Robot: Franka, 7 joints.
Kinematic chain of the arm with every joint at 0, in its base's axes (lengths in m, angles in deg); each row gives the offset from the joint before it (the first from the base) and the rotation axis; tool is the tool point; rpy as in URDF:
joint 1: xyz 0 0 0.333 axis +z
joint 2: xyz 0 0 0 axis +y
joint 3: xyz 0 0 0.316 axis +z
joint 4: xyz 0.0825 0 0 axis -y
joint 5: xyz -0.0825 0 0.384 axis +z
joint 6: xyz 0 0 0 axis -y
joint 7: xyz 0.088 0 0 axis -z
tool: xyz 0 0 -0.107 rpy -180 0 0
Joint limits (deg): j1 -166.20..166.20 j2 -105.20..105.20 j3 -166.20..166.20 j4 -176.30..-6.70 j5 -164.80..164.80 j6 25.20..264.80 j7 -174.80..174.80
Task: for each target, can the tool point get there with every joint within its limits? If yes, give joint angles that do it. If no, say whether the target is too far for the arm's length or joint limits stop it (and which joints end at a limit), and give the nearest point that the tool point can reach.
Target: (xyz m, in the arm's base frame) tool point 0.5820 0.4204 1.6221
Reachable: no: too far | nearest point 0.3384 0.2444 1.0825 | short by 0.618 m
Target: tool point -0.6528 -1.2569 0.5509
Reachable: no: too far | nearest point -0.3908 -0.7525 0.4635 | short by 0.575 m
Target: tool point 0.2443 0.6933 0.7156
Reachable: yes | joints 73.40 47.10 -33.39 -25.05 -82.22 181.92 -133.60
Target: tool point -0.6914 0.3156 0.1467
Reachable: yes | joints 5.64 -87.92 133.51 -58.16 -101.31 85.95 143.62
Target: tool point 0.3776 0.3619 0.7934
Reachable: yes | joints 102.50 68.01 -114.48 -85.34 96.14 194.12 7.56
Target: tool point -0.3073 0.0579 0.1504
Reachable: yes | joints 101.99 13.93 55.98 -160.77 -94.99 152.33 -97.20
